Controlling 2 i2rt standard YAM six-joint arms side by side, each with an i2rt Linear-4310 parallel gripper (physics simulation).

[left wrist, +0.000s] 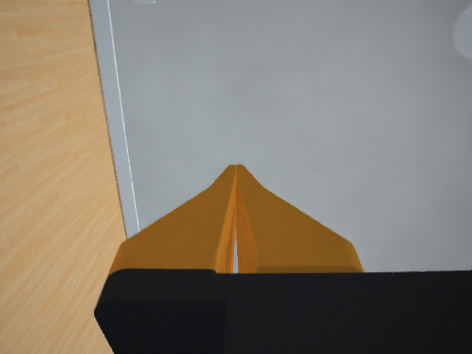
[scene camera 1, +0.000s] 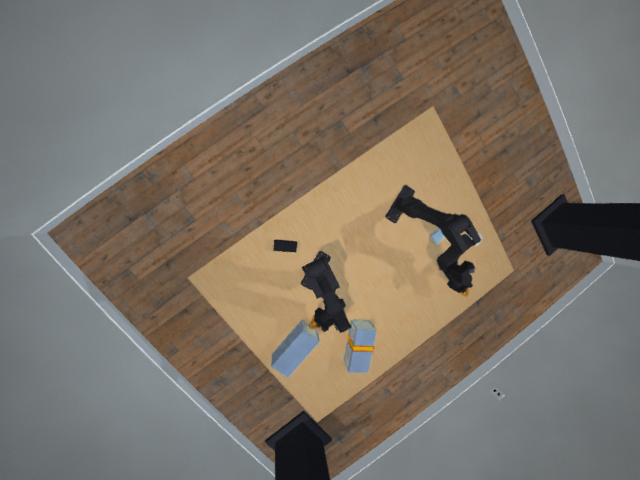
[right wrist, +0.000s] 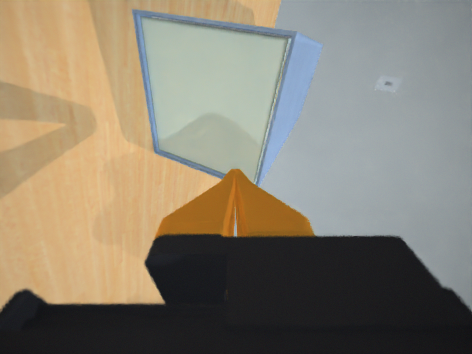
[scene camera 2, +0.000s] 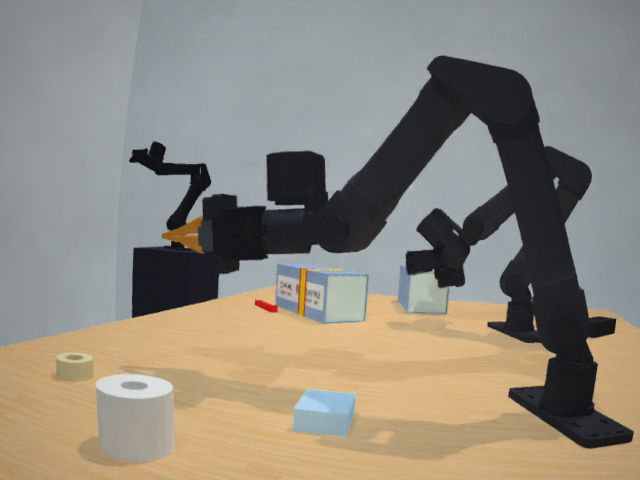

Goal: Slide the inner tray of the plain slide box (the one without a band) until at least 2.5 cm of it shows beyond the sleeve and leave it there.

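The plain slide box lies at the lower left of the table in scene camera 1, its blue sleeve without a band. Its pale tray end faces the right arm and looks about level with the sleeve rim in the right wrist view. The far end is hidden. My right gripper is shut and empty, its tips close to the box's near end, by the rim in the right wrist view; contact cannot be told. My left gripper is shut and empty, raised far from the box.
The banded slide box lies beside the right arm. A red bar lies near it. A light blue block, a white roll and a beige ring are near the left arm. A black block lies behind the right arm.
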